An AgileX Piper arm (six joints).
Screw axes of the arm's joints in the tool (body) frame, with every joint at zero. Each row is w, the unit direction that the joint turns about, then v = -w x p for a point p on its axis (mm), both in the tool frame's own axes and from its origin. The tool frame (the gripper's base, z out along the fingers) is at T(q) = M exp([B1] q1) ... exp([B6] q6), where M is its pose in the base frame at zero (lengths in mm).
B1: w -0.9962 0 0.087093 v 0 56.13 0
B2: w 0 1 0 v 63.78 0 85.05
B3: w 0 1 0 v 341.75 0 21.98
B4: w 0 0 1 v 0 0 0
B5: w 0 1 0 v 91 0 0
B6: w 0 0 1 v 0 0 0
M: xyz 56.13 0 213.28 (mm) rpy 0 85 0 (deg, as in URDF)
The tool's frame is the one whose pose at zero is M.
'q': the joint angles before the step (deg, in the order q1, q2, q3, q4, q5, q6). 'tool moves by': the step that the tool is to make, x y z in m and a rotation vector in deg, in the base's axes. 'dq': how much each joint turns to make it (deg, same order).
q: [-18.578 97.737 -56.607 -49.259 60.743 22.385]
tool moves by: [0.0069 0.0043 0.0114 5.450 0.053 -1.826]
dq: [0.004 -0.002 -4.326 8.070 3.341 -5.972]
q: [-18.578 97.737 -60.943 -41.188 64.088 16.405]
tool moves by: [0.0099 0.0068 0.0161 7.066 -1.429 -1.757]
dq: [0.009 0.003 -5.548 9.505 4.033 -5.870]
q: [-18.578 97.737 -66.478 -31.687 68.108 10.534]
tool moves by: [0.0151 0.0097 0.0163 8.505 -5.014 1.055]
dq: [0.007 0.001 -5.428 10.729 0.884 -6.243]
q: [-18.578 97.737 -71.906 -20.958 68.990 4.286]
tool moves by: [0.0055 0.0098 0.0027 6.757 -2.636 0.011]
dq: [-0.002 -0.004 -1.370 7.828 0.246 -2.887]
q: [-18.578 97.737 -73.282 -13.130 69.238 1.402]
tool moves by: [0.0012 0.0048 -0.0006 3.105 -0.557 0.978]
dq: [0.004 -0.009 -0.068 3.384 0.140 -2.164]
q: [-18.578 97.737 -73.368 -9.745 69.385 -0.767]
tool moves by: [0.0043 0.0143 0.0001 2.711 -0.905 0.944]
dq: [1.862 -0.133 0.008 3.034 0.072 -0.096]
